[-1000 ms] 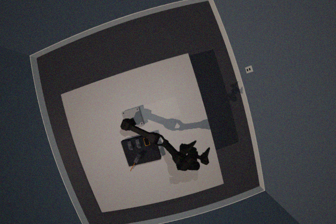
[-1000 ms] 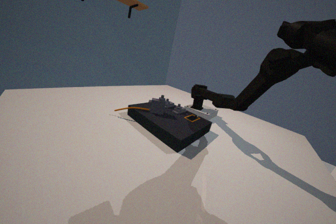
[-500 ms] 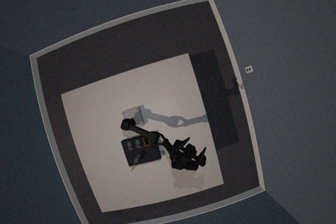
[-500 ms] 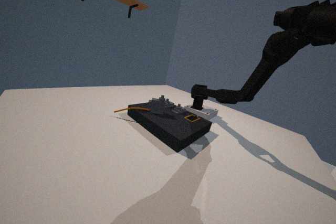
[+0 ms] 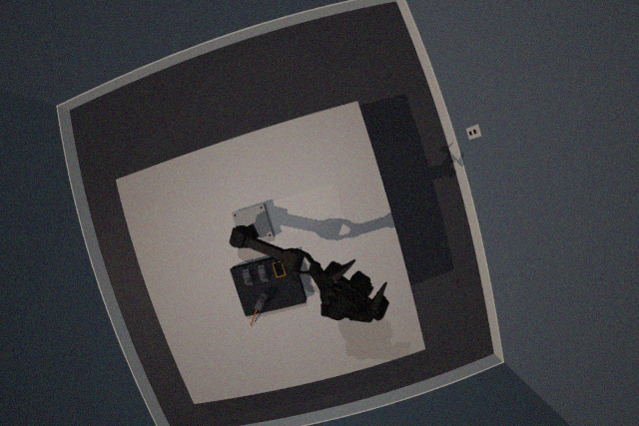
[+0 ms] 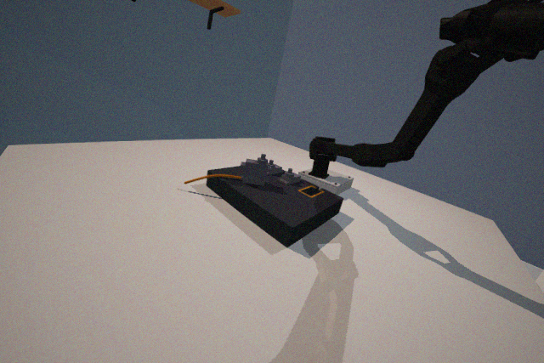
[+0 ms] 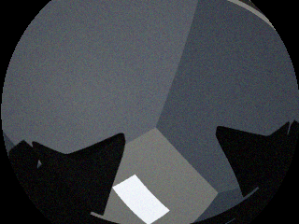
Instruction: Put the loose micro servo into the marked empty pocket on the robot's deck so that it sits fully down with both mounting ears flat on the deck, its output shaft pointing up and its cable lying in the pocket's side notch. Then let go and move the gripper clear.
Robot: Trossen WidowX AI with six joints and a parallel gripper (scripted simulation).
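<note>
My gripper tip is now 530 mm above the dark deck, 450 mm to the left of it and 100 mm short of it.
</note>
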